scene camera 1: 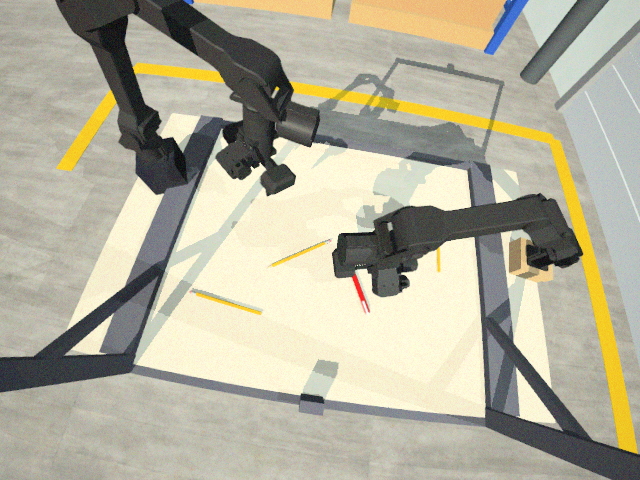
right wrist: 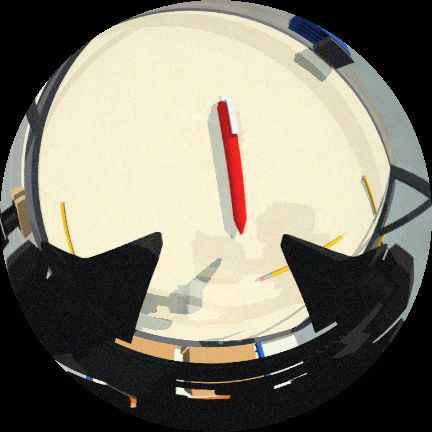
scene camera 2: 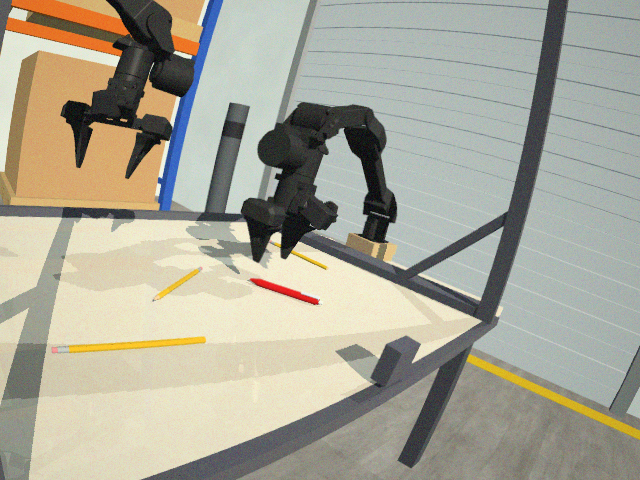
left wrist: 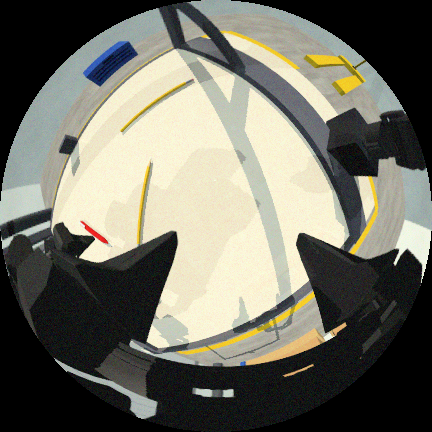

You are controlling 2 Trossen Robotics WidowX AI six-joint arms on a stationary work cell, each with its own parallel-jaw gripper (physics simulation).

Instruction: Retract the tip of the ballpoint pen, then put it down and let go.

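Seen in the pictures: left gripper, fingertip midpoint: (scene camera 1: 257,181) (scene camera 2: 101,173) (left wrist: 240,238); right gripper, fingertip midpoint: (scene camera 1: 363,268) (right wrist: 224,240) (scene camera 2: 270,260) (left wrist: 92,251); left arm's base, origin of the base link: (scene camera 1: 154,154) (left wrist: 368,140); right arm's base, origin of the base link: (scene camera 1: 536,257) (scene camera 2: 373,239).
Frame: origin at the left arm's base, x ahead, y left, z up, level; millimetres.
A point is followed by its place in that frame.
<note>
The red ballpoint pen (scene camera 1: 360,292) @(x 435, y -472, z -94 mm) (scene camera 2: 285,291) @(x 430, y -468, z -98 mm) (left wrist: 95,232) @(x 429, y -448, z -98 mm) (right wrist: 233,160) @(x 437, y -472, z -94 mm) with a white clip lies flat on the cream table top. In the right wrist view it lies lengthwise, its red pointed end toward the fingers and its clip end away; whether a fine tip sticks out is too small to tell. My right gripper (scene camera 2: 270,259) @(x 454, y -422, z -62 mm) (right wrist: 224,240) @(x 454, y -422, z -62 mm) is open and empty, above the table near the pen's pointed end, not touching it. In scene camera 1 its arm hides part of the pen. My left gripper (scene camera 2: 102,173) @(x 249, y -184, z 42 mm) (left wrist: 240,238) @(x 249, y -184, z 42 mm) is open and empty, high above the table, away from the pen.
A yellow pencil (scene camera 1: 299,253) @(x 312, y -331, z -99 mm) (scene camera 2: 177,284) @(x 298, y -336, z -101 mm) lies left of the pen in both scene views. Another pencil (scene camera 1: 227,302) @(x 110, y -410, z -99 mm) (scene camera 2: 129,344) @(x 98, y -407, z -100 mm) lies farther left. A third pencil (scene camera 1: 438,259) @(x 681, y -445, z -100 mm) (scene camera 2: 309,258) @(x 689, y -429, z -99 mm) lies beyond the right gripper. Dark frame bars (scene camera 1: 392,411) @(x 421, y -752, z -106 mm) edge the table, with a small block (scene camera 1: 311,404) @(x 250, y -670, z -50 mm) (scene camera 2: 395,361) @(x 222, y -673, z -64 mm) on one.
</note>
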